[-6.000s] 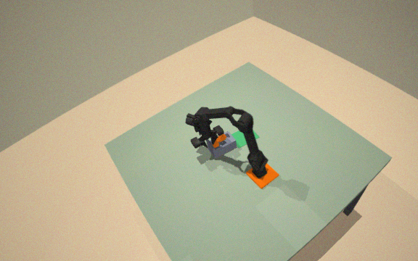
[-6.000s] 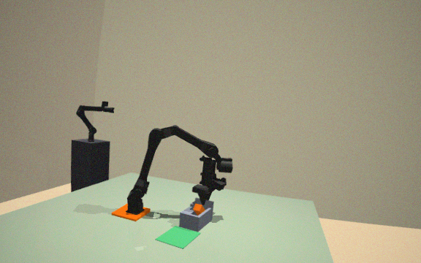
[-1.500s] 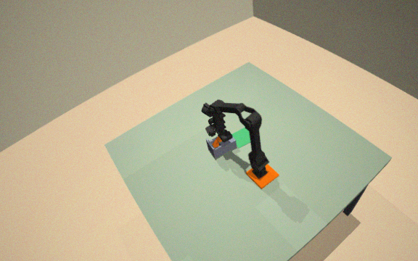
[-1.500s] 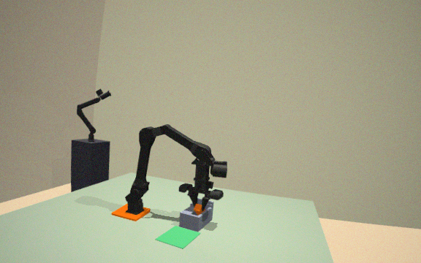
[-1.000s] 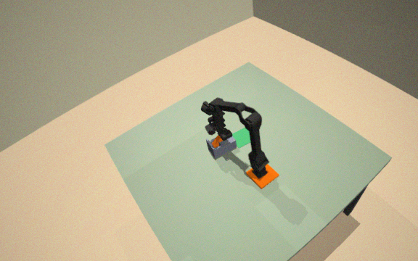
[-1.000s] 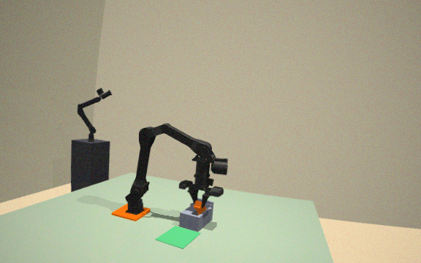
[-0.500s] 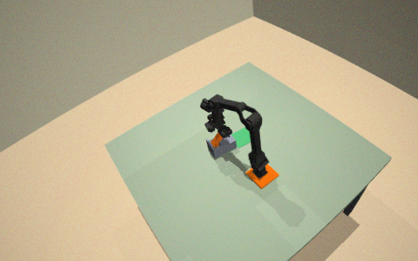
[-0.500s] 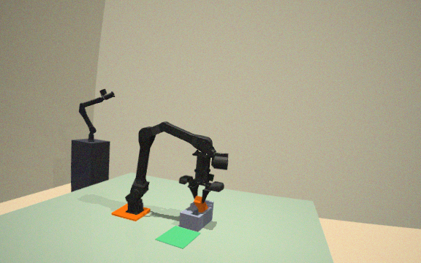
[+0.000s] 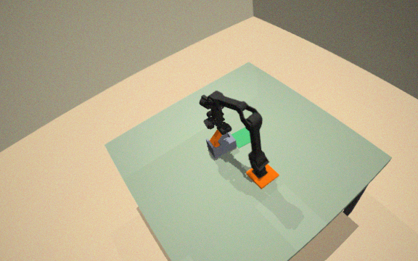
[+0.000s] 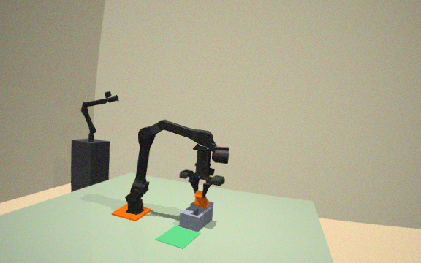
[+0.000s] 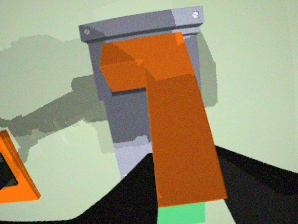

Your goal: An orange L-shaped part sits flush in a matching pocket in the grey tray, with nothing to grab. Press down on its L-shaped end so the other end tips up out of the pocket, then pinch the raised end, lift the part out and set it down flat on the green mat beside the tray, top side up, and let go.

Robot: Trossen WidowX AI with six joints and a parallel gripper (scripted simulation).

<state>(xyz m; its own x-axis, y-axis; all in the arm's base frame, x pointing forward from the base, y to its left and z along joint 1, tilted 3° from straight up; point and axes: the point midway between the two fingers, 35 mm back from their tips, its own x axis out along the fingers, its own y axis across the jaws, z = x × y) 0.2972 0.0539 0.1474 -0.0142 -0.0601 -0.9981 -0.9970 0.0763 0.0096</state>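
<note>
Right now my gripper tip is 30 mm past the green mat, 140 mm to the left of it and 140 mm above it. From my gripper tip the other things lie so: orange L-shaped part: 10 mm behind, 40 mm to the left, 30 mm below.
</note>
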